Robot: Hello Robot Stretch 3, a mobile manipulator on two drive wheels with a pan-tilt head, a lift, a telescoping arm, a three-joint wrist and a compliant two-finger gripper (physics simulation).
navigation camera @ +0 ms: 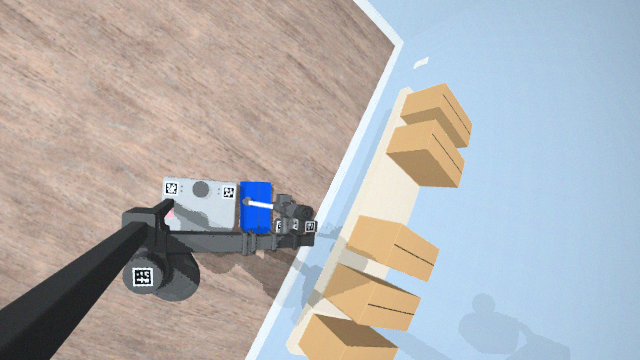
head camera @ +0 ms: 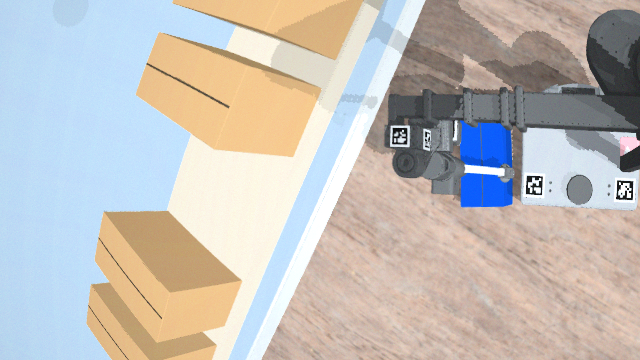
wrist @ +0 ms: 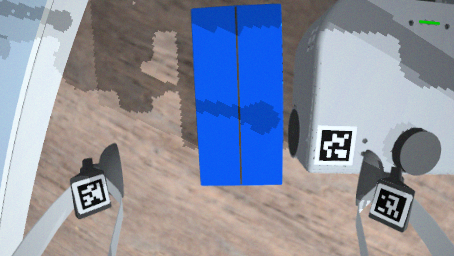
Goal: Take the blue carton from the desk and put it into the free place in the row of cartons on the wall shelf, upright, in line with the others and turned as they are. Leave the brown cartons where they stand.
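Pixels of known places: gripper, fingertip midpoint: (navigation camera: pixel 267 201) (wrist: pixel 238 168); robot's base, origin of the base link: (navigation camera: pixel 200 188) (head camera: pixel 577 188) (wrist: pixel 362 130).
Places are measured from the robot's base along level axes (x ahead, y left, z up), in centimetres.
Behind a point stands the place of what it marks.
Observation:
The blue carton (head camera: pixel 492 145) @(y -24.9, x -9.3, z 18.0 cm) (navigation camera: pixel 255 220) @(y -26.5, x -12.7, z 18.0 cm) (wrist: pixel 240 95) @(y -27.6, x -7.2, z 18.1 cm) is low down on the wood-look surface, beside the robot's base, with a dark line along its upward face. My gripper (head camera: pixel 477 172) @(y -27.5, x -2.2, z 32.4 cm) (navigation camera: pixel 265 204) @(y -27.5, x -2.2, z 32.4 cm) (wrist: pixel 238 168) @(y -27.5, x -2.2, z 32.4 cm) is open above it. In the wrist view the fingers stand wide apart, with clear gaps on both sides of the carton, and do not touch it. In the head view the wrist hides one finger. The wall shelf (head camera: pixel 215 200) @(y -65.6, x 5.9, z 67.3 cm) (navigation camera: pixel 385 200) @(y -60.1, x 2.8, z 67.3 cm) bears several brown cartons, among them one above the wide gap (head camera: pixel 230 100) @(y -45.8, x -8.8, z 85.3 cm) and one below it (head camera: pixel 200 300) @(y -59.5, x 22.6, z 77.2 cm).
The robot's base (head camera: pixel 555 160) @(y -7.2, x -6.6, z 16.0 cm) (navigation camera: pixel 200 215) @(y -0.6, x -11.5, z 16.0 cm) (wrist: pixel 350 100) @(y -11.5, x -7.0, z 16.0 cm) is close beside the blue carton. The arm (head camera: pixel 565 110) @(y -4.1, x -10.2, z 67.1 cm) (navigation camera: pixel 210 242) @(y -2.5, x -10.0, z 67.1 cm) extends over one end of the carton. The pale blue wall (head camera: pixel 75 125) @(y -74.3, x -6.2, z 96.1 cm) (navigation camera: pixel 550 150) @(y -87.4, x 22.4, z 114.2 cm) rises behind the shelf, with a white skirting strip at its foot.

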